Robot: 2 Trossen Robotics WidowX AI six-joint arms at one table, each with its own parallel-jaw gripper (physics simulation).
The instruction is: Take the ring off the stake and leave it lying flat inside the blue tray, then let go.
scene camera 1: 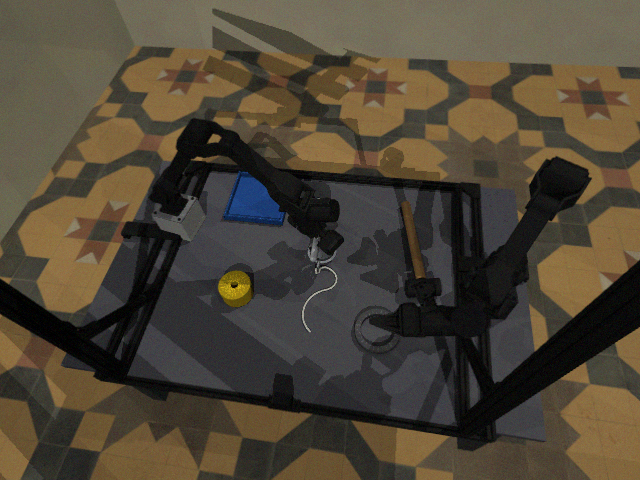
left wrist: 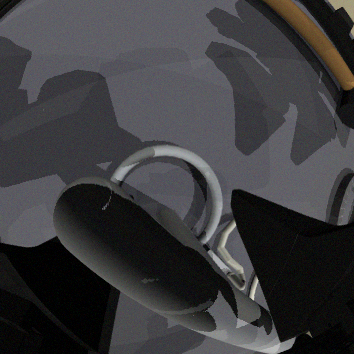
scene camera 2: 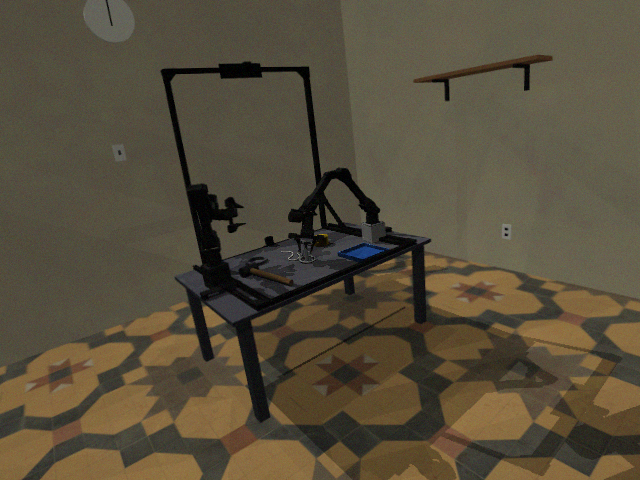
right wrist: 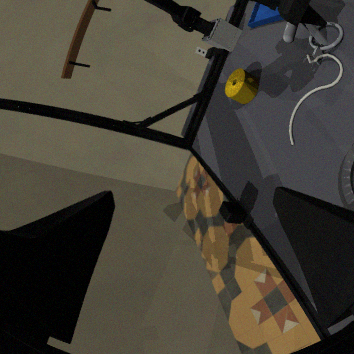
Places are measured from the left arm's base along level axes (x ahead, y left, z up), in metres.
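Pixels of known places: left gripper, fingertip midpoint: (left wrist: 183,200) (scene camera 2: 305,253) (right wrist: 319,20); right gripper, fingertip midpoint: (scene camera 1: 374,322) (scene camera 2: 244,215) (right wrist: 195,197); left arm's base, origin of the base link: (scene camera 1: 174,205) (scene camera 2: 372,222) (right wrist: 209,28); right arm's base, origin of the base link: (scene camera 2: 214,264).
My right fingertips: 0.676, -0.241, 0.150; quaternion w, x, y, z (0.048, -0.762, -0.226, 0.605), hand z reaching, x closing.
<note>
For each thing: its top centre in the pictures, then the offset to it from my right fingertips, as dx, dy, dz. "*": a spot on its surface instead.
- pale grey ring, middle of its top: (left wrist: 184,228) (right wrist: 318,34) (scene camera 1: 320,252) -0.218, +0.258, -0.225
- grey stake, middle of its top: (left wrist: 240,333) (right wrist: 290,11) (scene camera 1: 316,239) (scene camera 2: 303,240) -0.224, +0.250, -0.148
- blue tray, middle of its top: (scene camera 1: 259,194) (scene camera 2: 363,250) -0.484, +0.412, -0.231
- white curved hook, surface spot: (right wrist: 309,94) (scene camera 1: 314,296) * -0.195, +0.128, -0.250
- yellow spool, middle of its top: (scene camera 1: 234,284) (right wrist: 233,81) (scene camera 2: 320,236) -0.408, +0.074, -0.203
- hammer, middle of its top: (left wrist: 314,9) (scene camera 1: 415,240) (scene camera 2: 266,269) +0.039, +0.363, -0.203
- dark round ring, middle of its top: (scene camera 1: 377,329) (scene camera 2: 256,259) +0.001, +0.081, -0.238
The pale grey ring (scene camera 1: 326,260) (left wrist: 168,150) (right wrist: 336,39) lies on the table around the foot of the grey stake (left wrist: 140,242) (right wrist: 290,32). My left gripper (scene camera 1: 316,259) (scene camera 2: 305,251) (left wrist: 183,200) is down over them, its fingers half closed with the stake and ring between them. A thin gap shows between its right finger and the ring's rim, and the stake hides the other finger's tip. The blue tray (scene camera 1: 249,202) (scene camera 2: 363,250) (right wrist: 263,17) lies at the back left in scene camera 1, under the left arm. My right gripper (scene camera 1: 372,320) (scene camera 2: 237,215) (right wrist: 195,197) is open and empty, held high above the table.
A white curved hook (scene camera 1: 318,295) (right wrist: 309,95) lies just in front of the ring. A yellow spool (scene camera 1: 234,288) (right wrist: 241,85) stands at the left. A hammer (scene camera 1: 413,243) (scene camera 2: 270,275) and a dark round ring (scene camera 1: 366,340) lie on the right side. A black frame edges the table.
</note>
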